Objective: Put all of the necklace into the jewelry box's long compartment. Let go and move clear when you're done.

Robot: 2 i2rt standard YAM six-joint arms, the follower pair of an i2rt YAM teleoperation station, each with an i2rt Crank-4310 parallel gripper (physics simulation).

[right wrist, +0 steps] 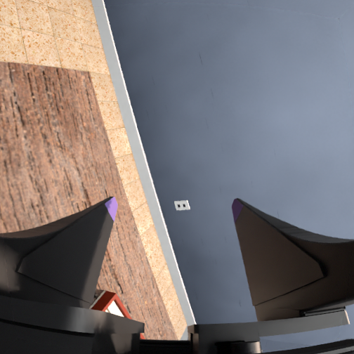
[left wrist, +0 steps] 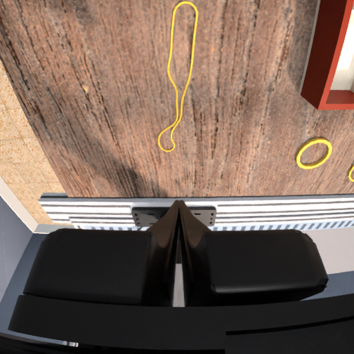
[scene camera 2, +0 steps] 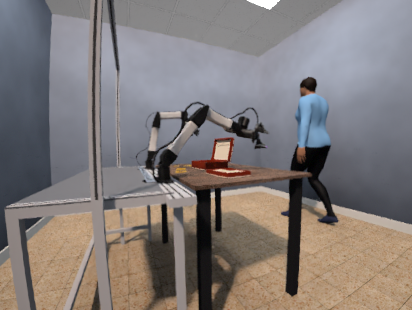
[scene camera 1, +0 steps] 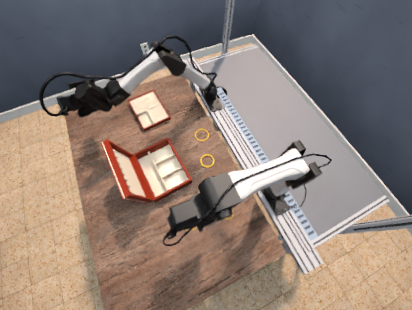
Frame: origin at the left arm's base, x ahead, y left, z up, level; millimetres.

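Where they show: right gripper, fingertip midpoint: (scene camera 2: 268, 140); left arm's base, origin of the base link: (scene camera 2: 149, 169) (scene camera 1: 270, 192); right arm's base, origin of the base link: (scene camera 2: 163, 180) (scene camera 1: 210, 97).
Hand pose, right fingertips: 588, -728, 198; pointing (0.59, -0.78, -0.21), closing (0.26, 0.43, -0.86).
Each offset is from my right fingertips to the top centre of the thing, as dx, dy, dz. "spot": to the spot under its first point.
The thin yellow necklace (left wrist: 177, 107) (scene camera 1: 229, 217) lies on the table as a long narrow loop, its two strands close together near one end. In scene camera 1 the left arm covers most of it. My left gripper (left wrist: 178, 203) is shut and empty, above the table; the necklace lies apart from its fingertips. The red jewelry box (scene camera 1: 172, 191) (scene camera 2: 210, 164) (left wrist: 325, 55) stands with its lid open. Its long compartment @(spot: -124, +424, -181) (scene camera 1: 150, 175) lies beside the hinge, with smaller compartments at its other side. My right gripper (right wrist: 174, 200) (scene camera 2: 264, 137) is open and empty, high over the table's far end.
Two yellow rings @(-430, +326, -183) (scene camera 1: 202, 129) @(-392, +468, -182) (scene camera 1: 207, 154) lie between the box and the rail; one ring (left wrist: 298, 157) shows near the box in the left wrist view. A red-rimmed tray @(-237, +72, -162) (scene camera 1: 159, 125) (scene camera 2: 227, 173) lies beyond the box. A person (scene camera 2: 313, 120) stands beyond the table.
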